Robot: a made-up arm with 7 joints. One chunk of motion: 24 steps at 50 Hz.
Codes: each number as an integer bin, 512 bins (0 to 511) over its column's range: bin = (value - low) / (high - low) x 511, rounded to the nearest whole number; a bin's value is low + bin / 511 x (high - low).
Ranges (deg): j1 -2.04..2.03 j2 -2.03..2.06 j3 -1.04..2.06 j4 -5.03..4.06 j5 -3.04..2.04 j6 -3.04..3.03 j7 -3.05..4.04
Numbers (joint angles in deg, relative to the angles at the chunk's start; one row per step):
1: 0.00 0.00 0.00 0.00 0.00 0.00 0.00
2: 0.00 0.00 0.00 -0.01 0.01 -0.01 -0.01
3: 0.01 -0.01 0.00 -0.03 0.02 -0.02 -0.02
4: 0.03 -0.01 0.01 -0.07 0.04 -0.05 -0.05
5: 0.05 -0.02 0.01 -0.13 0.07 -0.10 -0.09
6: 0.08 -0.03 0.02 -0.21 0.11 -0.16 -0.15
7: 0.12 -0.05 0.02 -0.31 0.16 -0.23 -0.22
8: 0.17 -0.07 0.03 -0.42 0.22 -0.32 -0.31
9: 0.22 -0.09 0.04 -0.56 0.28 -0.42 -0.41
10: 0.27 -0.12 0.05 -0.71 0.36 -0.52 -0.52
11: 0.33 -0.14 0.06 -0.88 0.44 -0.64 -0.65
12: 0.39 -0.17 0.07 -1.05 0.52 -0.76 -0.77
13: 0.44 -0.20 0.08 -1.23 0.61 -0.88 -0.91
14: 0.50 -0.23 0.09 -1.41 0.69 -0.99 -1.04
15: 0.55 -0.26 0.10 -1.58 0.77 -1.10 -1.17
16: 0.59 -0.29 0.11 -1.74 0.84 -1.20 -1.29
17: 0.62 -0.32 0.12 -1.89 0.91 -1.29 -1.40
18: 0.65 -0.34 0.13 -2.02 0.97 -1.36 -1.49
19: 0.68 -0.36 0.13 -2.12 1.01 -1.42 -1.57
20: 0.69 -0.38 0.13 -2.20 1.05 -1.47 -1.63
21: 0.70 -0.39 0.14 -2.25 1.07 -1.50 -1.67
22: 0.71 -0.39 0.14 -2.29 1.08 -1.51 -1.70
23: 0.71 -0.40 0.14 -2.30 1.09 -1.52 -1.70
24: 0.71 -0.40 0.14 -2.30 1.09 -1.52 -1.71
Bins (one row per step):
1: 256 254 171 283 306 256 220
2: 256 254 171 282 307 255 219
3: 257 252 171 281 308 254 218
4: 260 252 173 279 310 252 216
5: 262 251 173 275 313 248 213
6: 266 250 175 271 317 242 209
7: 271 247 175 265 322 237 204
8: 277 245 176 259 328 229 197
9: 284 242 178 251 334 221 190
10: 290 239 180 243 342 212 182
11: 298 236 181 233 350 202 173
12: 305 232 183 224 358 192 164
13: 311 229 185 214 367 182 154
14: 319 225 186 204 375 173 145
15: 325 221 188 194 383 163 135
16: 330 217 190 185 390 155 127
17: 334 214 191 177 397 147 119
18: 338 211 193 169 403 141 112
19: 342 209 193 164 407 136 107
20: 343 206 193 159 411 132 102
21: 344 205 195 156 413 130 99
22: 345 205 195 154 414 129 97
23: 345 204 195 153 415 128 97
24: 345 204 195 153 415 128 97

